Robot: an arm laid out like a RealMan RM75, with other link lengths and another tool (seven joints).
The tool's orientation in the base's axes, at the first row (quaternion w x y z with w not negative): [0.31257, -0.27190, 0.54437, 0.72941]
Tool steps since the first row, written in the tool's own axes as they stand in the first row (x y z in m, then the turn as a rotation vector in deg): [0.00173, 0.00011, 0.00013, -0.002, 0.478, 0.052]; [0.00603, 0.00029, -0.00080, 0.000, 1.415, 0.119]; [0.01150, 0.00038, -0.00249, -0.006, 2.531, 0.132]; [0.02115, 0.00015, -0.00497, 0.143, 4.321, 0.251]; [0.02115, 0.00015, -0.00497, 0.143, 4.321, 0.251]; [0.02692, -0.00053, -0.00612, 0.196, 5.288, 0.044]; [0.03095, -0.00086, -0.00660, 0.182, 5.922, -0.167]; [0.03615, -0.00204, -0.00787, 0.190, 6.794, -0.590]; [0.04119, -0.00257, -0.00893, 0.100, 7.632, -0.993]
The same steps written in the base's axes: [-0.00123, 0.00038, -0.00117, -0.361, -0.051, 0.313]; [-0.00413, 0.00013, -0.00447, -1.071, -0.185, 0.914]; [-0.00770, -0.00064, -0.00888, -1.907, -0.410, 1.618]; [-0.01372, -0.00144, -0.01678, -3.357, -0.651, 2.657]; [-0.01372, -0.00144, -0.01678, -3.357, -0.651, 2.657]; [-0.01694, -0.00148, -0.02176, -4.108, -1.047, 3.168]; [-0.01931, -0.00123, -0.02506, -4.563, -1.387, 3.519]; [-0.02176, -0.00137, -0.02996, -5.201, -1.978, 3.947]; [-0.02462, -0.00148, -0.03428, -5.749, -2.559, 4.432]
